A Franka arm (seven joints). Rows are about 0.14 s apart.
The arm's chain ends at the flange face. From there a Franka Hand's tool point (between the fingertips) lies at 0.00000 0.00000 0.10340 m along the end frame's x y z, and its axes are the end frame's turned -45 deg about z.
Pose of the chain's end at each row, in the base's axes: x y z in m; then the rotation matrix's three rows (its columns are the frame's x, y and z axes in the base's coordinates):
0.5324 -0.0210 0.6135; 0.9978 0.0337 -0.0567; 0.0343 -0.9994 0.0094; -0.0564 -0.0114 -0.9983
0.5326 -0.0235 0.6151; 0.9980 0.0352 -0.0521; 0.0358 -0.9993 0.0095; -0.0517 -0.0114 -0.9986
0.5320 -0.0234 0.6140; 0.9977 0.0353 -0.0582; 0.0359 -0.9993 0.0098; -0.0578 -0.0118 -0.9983
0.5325 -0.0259 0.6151; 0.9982 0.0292 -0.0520; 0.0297 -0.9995 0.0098; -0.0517 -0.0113 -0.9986
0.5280 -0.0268 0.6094; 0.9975 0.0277 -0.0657; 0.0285 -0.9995 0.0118; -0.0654 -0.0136 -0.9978
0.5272 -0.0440 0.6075; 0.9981 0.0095 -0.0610; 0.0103 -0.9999 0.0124; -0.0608 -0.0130 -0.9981
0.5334 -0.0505 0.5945; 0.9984 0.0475 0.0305; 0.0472 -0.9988 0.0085; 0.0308 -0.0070 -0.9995
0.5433 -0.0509 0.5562; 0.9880 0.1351 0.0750; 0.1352 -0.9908 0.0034; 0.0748 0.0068 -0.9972
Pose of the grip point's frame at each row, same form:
0.5265 -0.0200 0.5103; 0.6817 0.7294 -0.0567; 0.7309 -0.6824 0.0094; -0.0318 -0.0479 -0.9983
0.5272 -0.0225 0.5118; 0.6808 0.7306 -0.0521; 0.7319 -0.6813 0.0095; -0.0285 -0.0446 -0.9986
0.5260 -0.0224 0.5108; 0.6805 0.7304 -0.0582; 0.7320 -0.6812 0.0098; -0.0325 -0.0492 -0.9983
0.5271 -0.0249 0.5118; 0.6852 0.7265 -0.0520; 0.7278 -0.6858 0.0098; -0.0286 -0.0445 -0.9986
0.5212 -0.0256 0.5062; 0.6858 0.7249 -0.0657; 0.7269 -0.6866 0.0118; -0.0366 -0.0559 -0.9978
0.5209 -0.0427 0.5043; 0.6990 0.7125 -0.0610; 0.7143 -0.6998 0.0124; -0.0338 -0.0522 -0.9981
0.5366 -0.0496 0.4912; 0.6724 0.7396 0.0305; 0.7396 -0.6729 0.0085; 0.0267 0.0168 -0.9995
0.5511 -0.0505 0.4531; 0.6031 0.7942 0.0750; 0.7962 -0.6050 0.0034; 0.0481 0.0577 -0.9972

